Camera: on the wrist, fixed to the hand. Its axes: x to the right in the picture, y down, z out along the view.
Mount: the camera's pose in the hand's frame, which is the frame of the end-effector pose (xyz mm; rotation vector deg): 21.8 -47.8 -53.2 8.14 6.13 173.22
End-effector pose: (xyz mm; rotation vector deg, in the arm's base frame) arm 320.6 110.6 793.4 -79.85 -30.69 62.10
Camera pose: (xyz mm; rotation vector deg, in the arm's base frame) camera 389.1 109.7 823.4 36.72 -91.51 -89.72
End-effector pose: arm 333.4 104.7 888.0 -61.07 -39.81 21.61
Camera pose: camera 383.5 60.7 921.9 54.11 -86.75 -134.63
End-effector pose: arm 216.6 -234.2 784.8 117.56 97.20 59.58
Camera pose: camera 146.6 -212.7 799.8 -89.62 94.47 -22.94
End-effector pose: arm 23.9 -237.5 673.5 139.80 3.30 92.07
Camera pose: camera -11.7 -179.0 703.6 -7.01 106.77 -22.57
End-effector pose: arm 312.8 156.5 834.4 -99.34 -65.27 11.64
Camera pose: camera 328.0 141.0 906.0 87.97 -127.55 -90.45
